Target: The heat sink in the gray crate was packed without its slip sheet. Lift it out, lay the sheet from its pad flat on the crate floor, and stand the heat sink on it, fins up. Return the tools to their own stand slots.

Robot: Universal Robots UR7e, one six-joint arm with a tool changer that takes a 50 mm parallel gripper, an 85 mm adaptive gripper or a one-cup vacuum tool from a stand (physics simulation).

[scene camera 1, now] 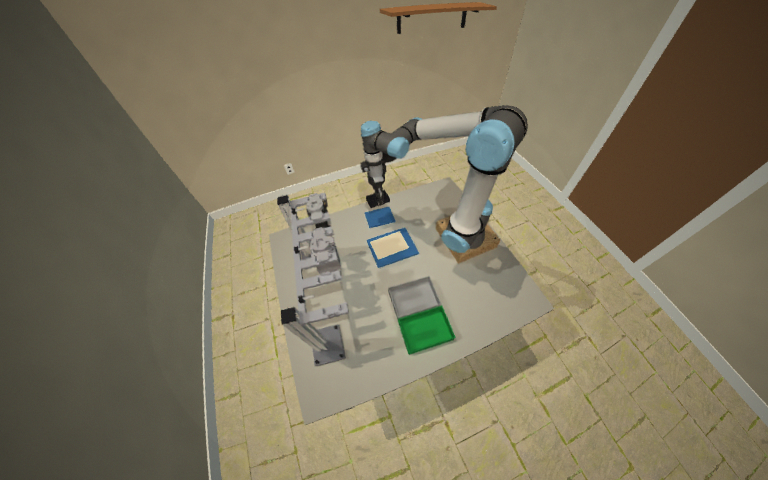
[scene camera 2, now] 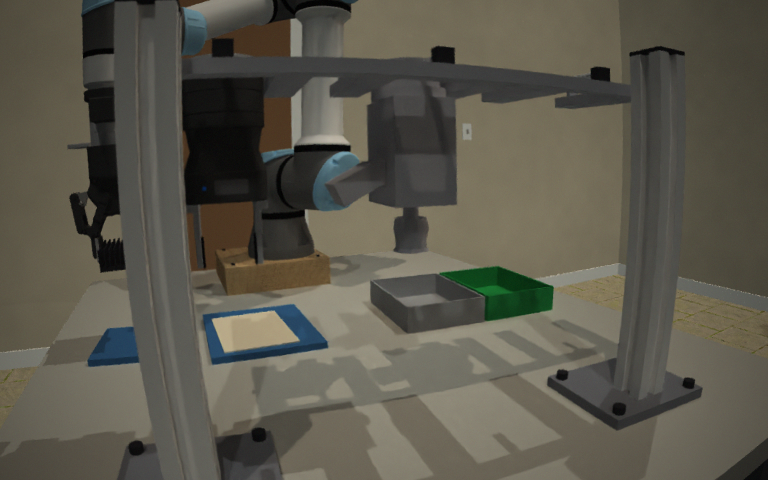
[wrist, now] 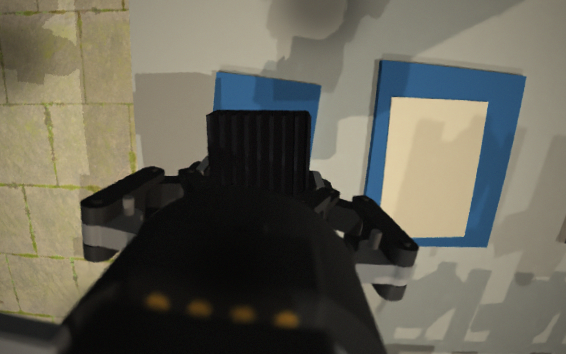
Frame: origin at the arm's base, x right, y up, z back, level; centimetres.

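Seen in the pictures: hand at its tool point: [scene camera 2: 112,132]; arm's base at its link origin: [scene camera 2: 281,253].
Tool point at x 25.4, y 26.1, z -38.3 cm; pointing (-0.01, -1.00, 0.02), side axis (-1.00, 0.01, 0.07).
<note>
Offsets run from my tool point to a thing's middle. "*": to the spot under its first point.
My adaptive gripper [scene camera 1: 378,194] [wrist: 258,176] is shut on the black heat sink {dx -0.3, dy -17.4, dz -0.1 cm} [scene camera 1: 377,200] [scene camera 2: 112,255] [wrist: 258,150], whose ribbed side shows in the wrist view. It hangs above the table by the small blue pad {* dx -0.4, dy -31.0, dz -0.1 cm} [scene camera 1: 379,217] [scene camera 2: 113,345] [wrist: 267,91], apart from it. A stand post partly hides the gripper in scene camera 2. The cream slip sheet {dx -18.8, dy -31.0, dz +1.3 cm} [scene camera 1: 389,245] [scene camera 2: 254,331] [wrist: 432,170] lies flat on the larger blue pad [scene camera 1: 412,252] [scene camera 2: 310,333] [wrist: 501,125]. The gray crate {dx -48.2, dy -29.9, dz +5.8 cm} [scene camera 1: 416,297] [scene camera 2: 447,313] shows no heat sink or sheet inside.
The green crate {dx -62.4, dy -29.9, dz +7.0 cm} [scene camera 1: 425,330] [scene camera 2: 519,301] adjoins the gray one. The tool stand [scene camera 2: 651,226] runs along one table side. The parallel gripper [scene camera 2: 224,141] and the vacuum tool {dx -35.4, dy -5.3, dz -24.4 cm} [scene camera 2: 413,152] hang in it. The arm's wooden base block [scene camera 1: 481,247] [scene camera 2: 277,278] stands across from the stand.
</note>
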